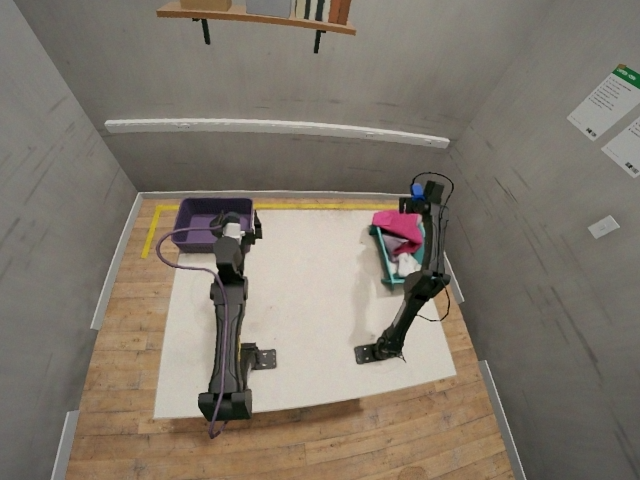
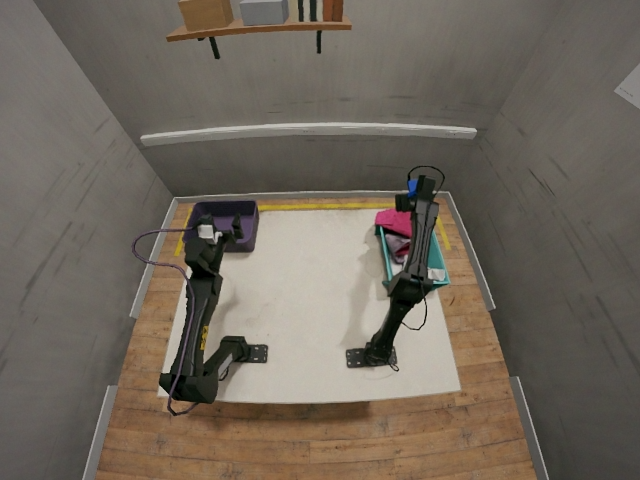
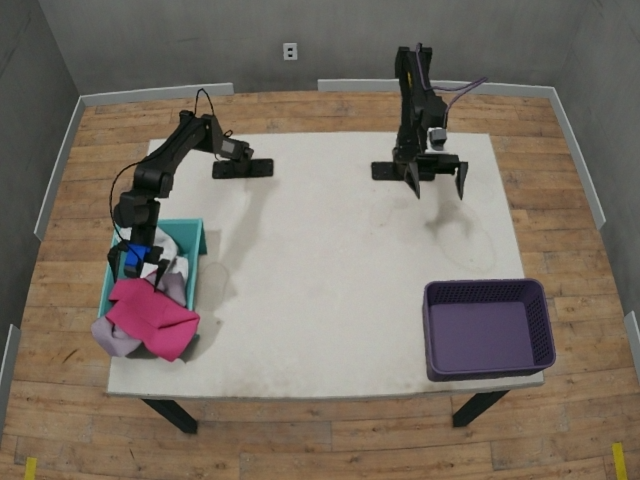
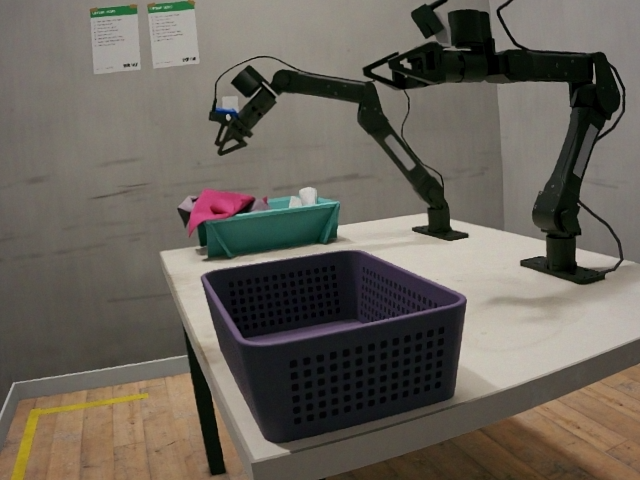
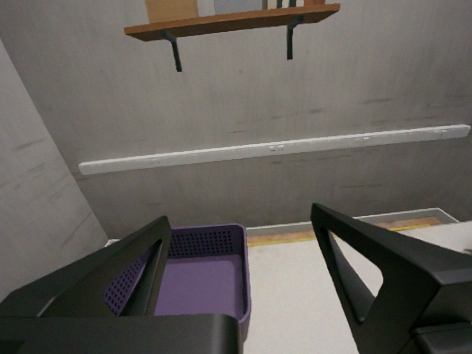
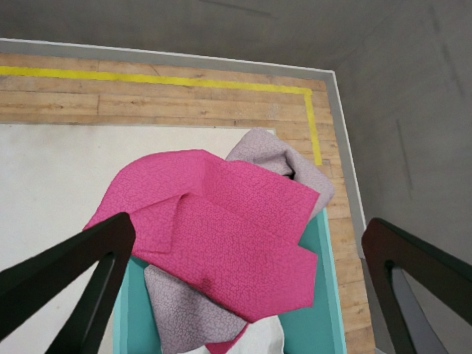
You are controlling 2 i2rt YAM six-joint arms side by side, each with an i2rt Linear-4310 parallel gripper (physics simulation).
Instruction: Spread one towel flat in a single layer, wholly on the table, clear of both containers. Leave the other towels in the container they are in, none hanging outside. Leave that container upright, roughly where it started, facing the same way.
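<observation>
A crumpled pink towel [image 1: 398, 225] [image 3: 152, 316] [image 4: 217, 205] [image 6: 225, 240] lies over the far end of the teal container [image 3: 195, 268] [image 4: 279, 230] [image 6: 325, 260], draped past its rim. A mauve towel [image 3: 114, 338] [image 6: 272, 152] also hangs over that end; mauve cloth shows under the pink. White towels [image 3: 164, 245] [image 4: 308, 196] lie inside at the other end. My right gripper [image 3: 135, 283] [image 4: 223, 149] is open and empty, well above the container. My left gripper [image 3: 439, 197] [image 5: 239, 217] is open and empty, high above the table at the other side.
A purple basket [image 3: 480, 335] [image 4: 330, 382] [image 5: 200, 285] stands empty at the opposite far corner of the white table [image 3: 320, 310]. A wall shelf [image 1: 258, 16] [image 5: 235, 20] with boxes and books hangs above. The arm bases stand along the near side.
</observation>
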